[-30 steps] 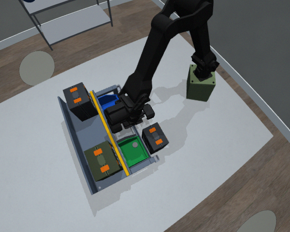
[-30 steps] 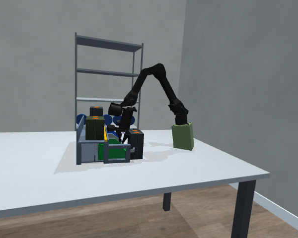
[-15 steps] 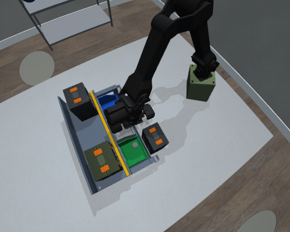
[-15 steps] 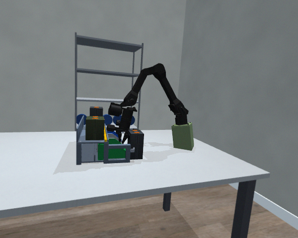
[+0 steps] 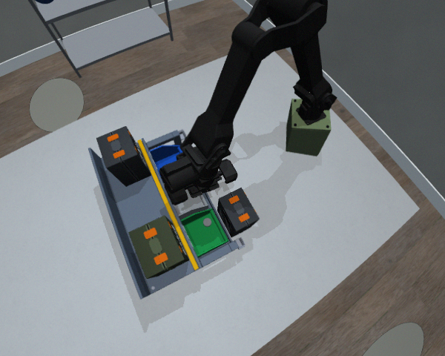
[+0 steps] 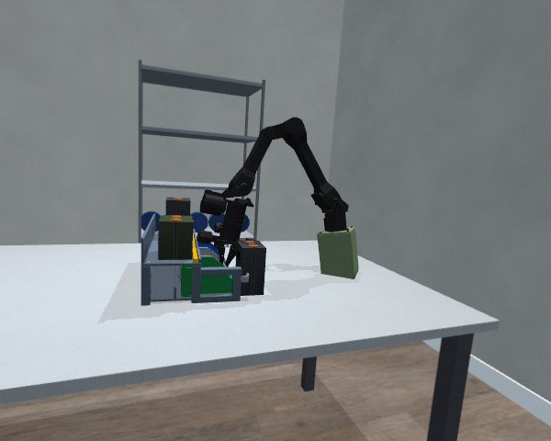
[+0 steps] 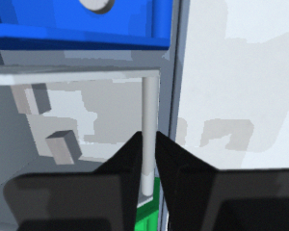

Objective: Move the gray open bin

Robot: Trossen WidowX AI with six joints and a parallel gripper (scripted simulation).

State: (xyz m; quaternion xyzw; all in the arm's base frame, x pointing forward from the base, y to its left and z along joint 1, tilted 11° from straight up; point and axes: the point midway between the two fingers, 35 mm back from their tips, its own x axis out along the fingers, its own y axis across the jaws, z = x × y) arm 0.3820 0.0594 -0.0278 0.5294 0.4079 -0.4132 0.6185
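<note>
My hand is 70 mm short of the gray open bin and 20 mm above it. From my hand the other things lie so: yellow rail (100 mm ahead, 50 mm above, 10 mm to the left); then blue bin (110 mm to the right, 70 mm ahead, 20 mm below); then green bin (120 mm to the left, 50 mm ahead, 20 mm below).
</note>
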